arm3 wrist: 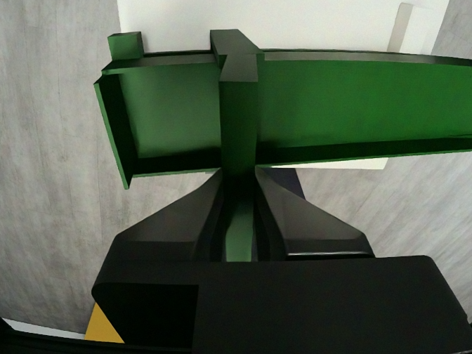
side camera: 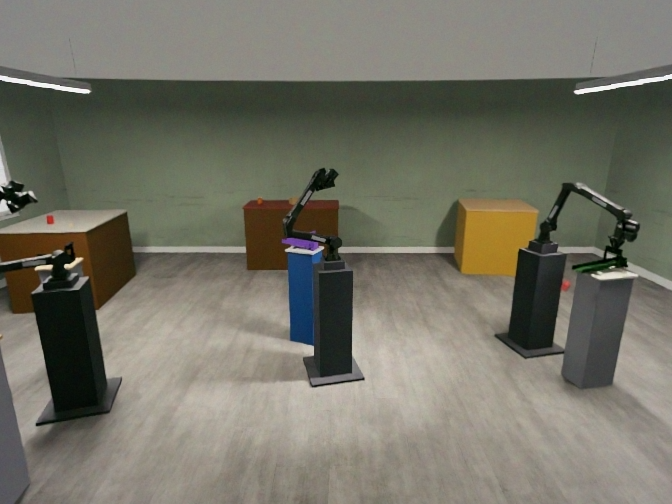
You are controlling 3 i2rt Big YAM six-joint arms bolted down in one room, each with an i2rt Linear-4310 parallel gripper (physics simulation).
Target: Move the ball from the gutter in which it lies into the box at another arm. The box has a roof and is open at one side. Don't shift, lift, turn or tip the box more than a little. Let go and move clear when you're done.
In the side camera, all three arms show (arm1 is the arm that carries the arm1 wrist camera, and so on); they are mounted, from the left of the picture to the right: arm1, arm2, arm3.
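Observation:
The red ball [side camera: 565,284] is out of the green gutter [arm3 wrist: 360,100] [side camera: 588,267]. In the side camera it shows below the gutter's left end, between two pedestals, seemingly in the air. In the arm3 wrist view the visible part of the trough is empty. Arm3's gripper [arm3 wrist: 238,175] [side camera: 614,254] is shut on the gutter's upright handle and holds the gutter slightly tilted above a white top. Arm2's gripper [side camera: 328,177] is raised; arm1's gripper [side camera: 18,196] is at the left edge; their fingers are too small to read. I cannot make out the roofed box.
The white top [arm3 wrist: 300,25] [side camera: 616,275] is on the grey pedestal [side camera: 597,330]. A purple object [side camera: 300,244] is on the blue pedestal [side camera: 300,298] by arm2. A yellow block [side camera: 496,238] and two brown blocks [side camera: 287,238] [side camera: 48,265] stand farther back.

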